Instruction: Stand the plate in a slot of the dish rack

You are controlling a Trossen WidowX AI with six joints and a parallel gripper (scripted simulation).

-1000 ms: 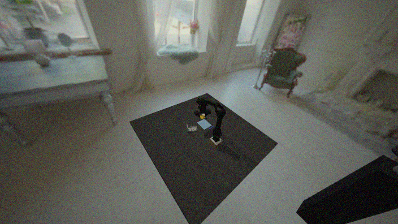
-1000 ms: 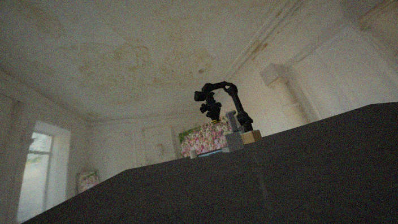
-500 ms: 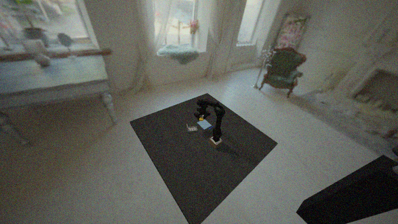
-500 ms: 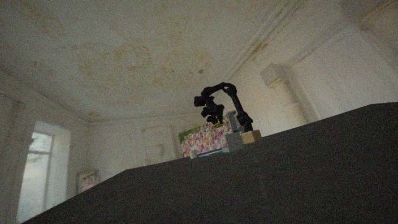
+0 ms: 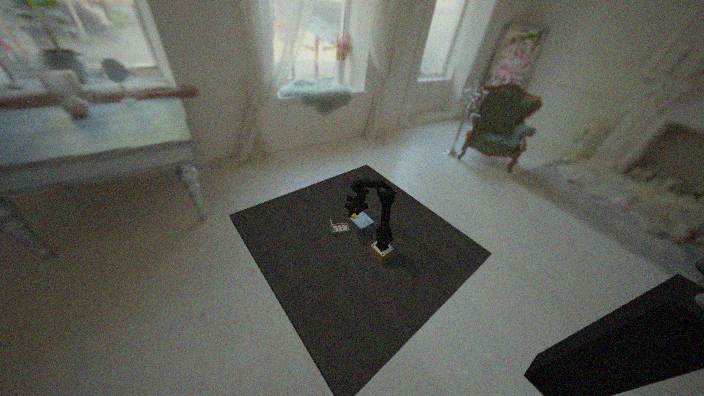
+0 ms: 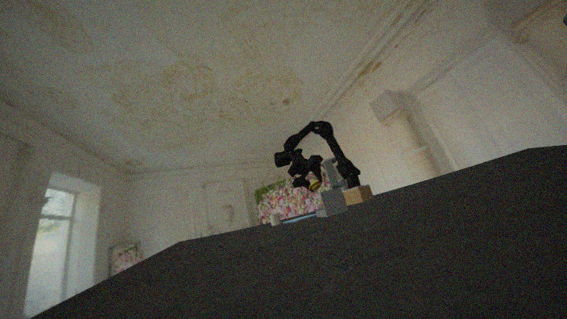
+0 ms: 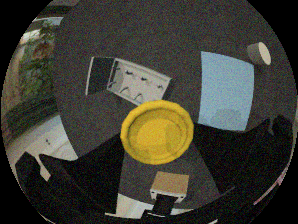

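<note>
My gripper tip is now 9 cm above the grey dish rack, 7 cm to the right of it and 3 cm short of it. Round my gripper tip: blue spoon: 15 cm to the right, 11 cm below, 7 cm behind; light blue pad: 12 cm to the right, 11 cm below, 3 cm ahead; yellow plate: 1 cm above.
</note>
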